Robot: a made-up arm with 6 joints.
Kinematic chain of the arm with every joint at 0, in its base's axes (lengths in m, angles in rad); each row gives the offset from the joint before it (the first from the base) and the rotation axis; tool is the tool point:
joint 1: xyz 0 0 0.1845 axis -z
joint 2: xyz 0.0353 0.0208 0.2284 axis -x
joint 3: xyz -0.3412 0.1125 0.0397 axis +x
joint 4: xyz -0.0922 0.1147 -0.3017 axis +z
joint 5: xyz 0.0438 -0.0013 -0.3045 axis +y
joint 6: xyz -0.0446 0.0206 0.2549 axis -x
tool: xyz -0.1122 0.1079 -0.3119
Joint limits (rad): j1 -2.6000..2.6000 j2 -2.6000..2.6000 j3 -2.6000..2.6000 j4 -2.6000..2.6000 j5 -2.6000..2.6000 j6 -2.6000..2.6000
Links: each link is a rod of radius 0.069 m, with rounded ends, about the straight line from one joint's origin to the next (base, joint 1, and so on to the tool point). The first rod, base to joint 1, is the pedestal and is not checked.
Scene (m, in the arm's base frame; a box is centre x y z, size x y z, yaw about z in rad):
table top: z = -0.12
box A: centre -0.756 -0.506 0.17 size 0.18 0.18 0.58 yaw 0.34
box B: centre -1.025 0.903 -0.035 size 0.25 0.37 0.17 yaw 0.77
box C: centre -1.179 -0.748 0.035 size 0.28 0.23 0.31 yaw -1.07
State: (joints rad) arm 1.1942 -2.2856 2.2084 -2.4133 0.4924 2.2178
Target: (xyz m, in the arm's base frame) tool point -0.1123 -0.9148 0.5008
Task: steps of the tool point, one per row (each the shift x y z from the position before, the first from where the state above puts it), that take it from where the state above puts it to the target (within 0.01 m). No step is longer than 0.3 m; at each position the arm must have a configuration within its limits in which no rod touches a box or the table.
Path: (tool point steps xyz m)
1: -0.1159 -0.2135 0.0768
2: -0.0367 -0.2284 0.1019
3: 0.0443 -0.2048 0.1244
4: 0.1065 -0.1437 0.1388
5: 0.1317 -0.0585 0.1397
6: 0.1109 0.0282 0.1237
7: 0.0253 -0.1204 -0.0200
8: 0.0322 -0.1168 -0.0438
9: 0.0377 -0.1077 -0.0668
10: 0.0410 -0.0936 -0.0880
11: 0.0419 -0.0750 -0.1061
12: 0.0399 -0.0534 -0.1205

